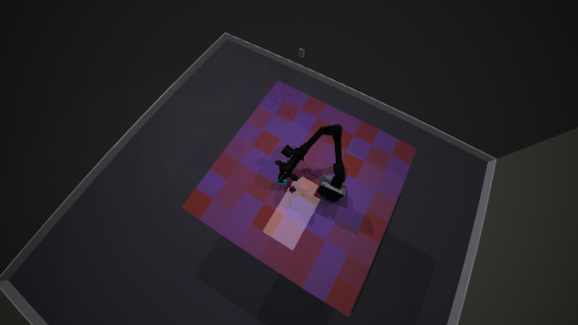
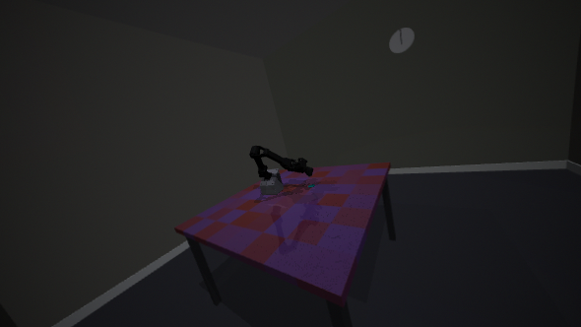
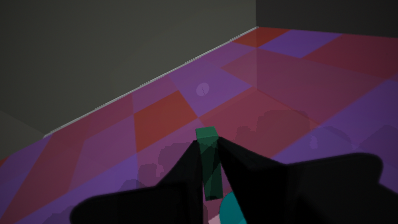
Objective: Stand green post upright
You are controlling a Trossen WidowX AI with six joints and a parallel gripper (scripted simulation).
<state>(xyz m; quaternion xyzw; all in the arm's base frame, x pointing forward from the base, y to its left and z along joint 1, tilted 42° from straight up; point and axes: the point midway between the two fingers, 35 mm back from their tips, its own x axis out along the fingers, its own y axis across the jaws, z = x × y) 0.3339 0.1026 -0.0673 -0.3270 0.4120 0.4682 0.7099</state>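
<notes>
Right now the cyan circle is 13 cm below my gripper tip and 3 cm to the right of it. From my gripper tip the other things lie so: green post 2 cm below, 1 cm to the right, 1 cm behind.
</notes>
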